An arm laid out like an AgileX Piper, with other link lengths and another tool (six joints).
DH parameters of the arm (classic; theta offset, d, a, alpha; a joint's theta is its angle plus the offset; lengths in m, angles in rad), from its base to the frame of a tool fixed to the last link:
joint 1: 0 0.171 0 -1.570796
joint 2: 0.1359 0 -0.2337 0
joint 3: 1.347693 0 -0.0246 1.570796
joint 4: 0 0.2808 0 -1.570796
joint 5: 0 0 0 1.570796
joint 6: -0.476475 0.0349 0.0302 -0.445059
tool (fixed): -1.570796 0.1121 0 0
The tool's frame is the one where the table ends.
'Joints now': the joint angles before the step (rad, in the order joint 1, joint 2, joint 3, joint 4, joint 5, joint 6). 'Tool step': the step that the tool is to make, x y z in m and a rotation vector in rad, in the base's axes. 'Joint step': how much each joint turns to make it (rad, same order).
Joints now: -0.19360, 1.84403, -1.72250, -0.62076, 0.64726, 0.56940
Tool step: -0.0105, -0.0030, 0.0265, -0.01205, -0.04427, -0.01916
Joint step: -0.00787, -0.06052, -0.00005, -0.00380, 0.01861, 0.00091
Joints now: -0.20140, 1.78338, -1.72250, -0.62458, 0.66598, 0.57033
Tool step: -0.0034, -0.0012, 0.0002, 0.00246, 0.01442, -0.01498
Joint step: -0.00113, -0.00456, 0.00031, -0.00108, 0.02340, 0.00027
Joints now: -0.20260, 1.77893, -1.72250, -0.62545, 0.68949, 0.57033
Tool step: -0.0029, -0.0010, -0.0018, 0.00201, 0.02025, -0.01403
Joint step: -0.00013, -0.00013, 0.00018, -0.00179, 0.02446, -0.00098
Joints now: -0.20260, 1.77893, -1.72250, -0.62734, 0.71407, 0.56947
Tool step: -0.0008, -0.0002, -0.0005, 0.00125, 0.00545, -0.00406
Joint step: -0.00003, -0.00003, 0.00004, 0.00002, 0.00689, -0.00002
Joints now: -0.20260, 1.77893, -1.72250, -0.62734, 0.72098, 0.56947
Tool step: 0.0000, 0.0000, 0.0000, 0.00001, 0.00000, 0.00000
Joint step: 0.00000, 0.00000, 0.00000, 0.00002, 0.00000, -0.00001
